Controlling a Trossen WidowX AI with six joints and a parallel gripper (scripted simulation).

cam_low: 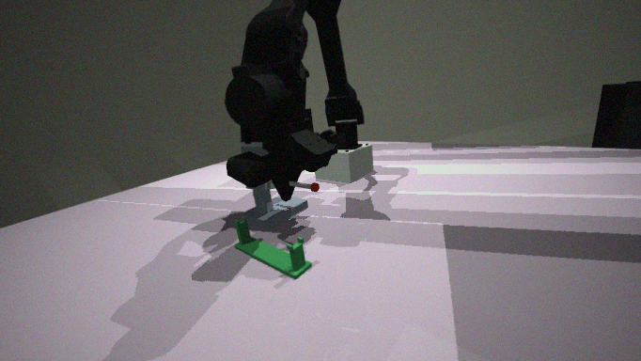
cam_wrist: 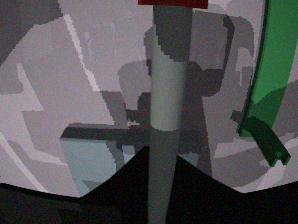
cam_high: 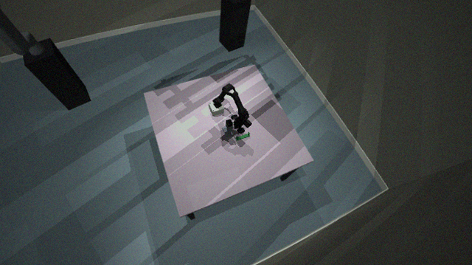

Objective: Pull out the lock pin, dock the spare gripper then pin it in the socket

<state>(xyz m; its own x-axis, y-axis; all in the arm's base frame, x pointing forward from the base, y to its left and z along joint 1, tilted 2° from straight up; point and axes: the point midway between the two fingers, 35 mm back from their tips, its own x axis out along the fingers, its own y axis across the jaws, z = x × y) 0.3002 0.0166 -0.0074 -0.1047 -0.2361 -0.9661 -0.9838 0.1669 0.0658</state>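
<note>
Right now the grey mount is 5 cm to the right of my gripper tip and 2 cm behind it. From my gripper tip the other things lie so: spare gripper (8 cm above, 6 cm to the right, 2 cm behind); green cradle (10 cm ahead, 3 cm to the left, 2 cm below).
</note>
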